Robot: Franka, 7 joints.
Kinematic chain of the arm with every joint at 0, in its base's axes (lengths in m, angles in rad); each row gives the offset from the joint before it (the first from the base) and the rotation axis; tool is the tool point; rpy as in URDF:
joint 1: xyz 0 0 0.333 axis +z
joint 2: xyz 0 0 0 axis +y
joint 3: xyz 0 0 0.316 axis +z
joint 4: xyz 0.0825 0 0 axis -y
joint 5: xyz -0.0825 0 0.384 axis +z
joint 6: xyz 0 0 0 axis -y
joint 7: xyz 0.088 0 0 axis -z
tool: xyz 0 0 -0.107 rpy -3.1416 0 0
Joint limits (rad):
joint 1: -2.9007..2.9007
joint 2: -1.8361..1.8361
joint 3: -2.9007..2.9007
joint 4: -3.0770..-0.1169
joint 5: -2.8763..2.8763
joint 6: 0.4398..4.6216
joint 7: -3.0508..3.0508
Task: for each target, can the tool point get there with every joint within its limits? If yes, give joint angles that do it. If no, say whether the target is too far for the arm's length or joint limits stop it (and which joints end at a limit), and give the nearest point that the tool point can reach.
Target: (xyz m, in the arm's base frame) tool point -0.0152 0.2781 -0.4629
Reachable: no: joint limits stop it (at a limit: joint 2) | nearest point -0.0152 0.2789 -0.3608 | short by 0.102 m
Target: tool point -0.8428 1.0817 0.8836
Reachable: no: too far | nearest point -0.4893 0.6280 0.6527 | short by 0.620 m
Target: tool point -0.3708 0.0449 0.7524
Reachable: yes | joints -1.8726 1.4299 -2.2539 -2.2655 -2.2344 1.5912 0.1510
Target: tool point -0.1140 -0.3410 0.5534
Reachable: yes | joints -2.3952 -0.5358 0.7423 -2.5774 1.3343 3.8176 -1.9877
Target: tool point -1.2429 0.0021 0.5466
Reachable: no: too far | nearest point -0.8455 0.0014 0.4783 | short by 0.403 m
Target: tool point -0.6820 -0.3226 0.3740
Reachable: yes | joints -2.1898 1.2261 -0.8008 -1.0654 -1.9201 1.1821 0.3643
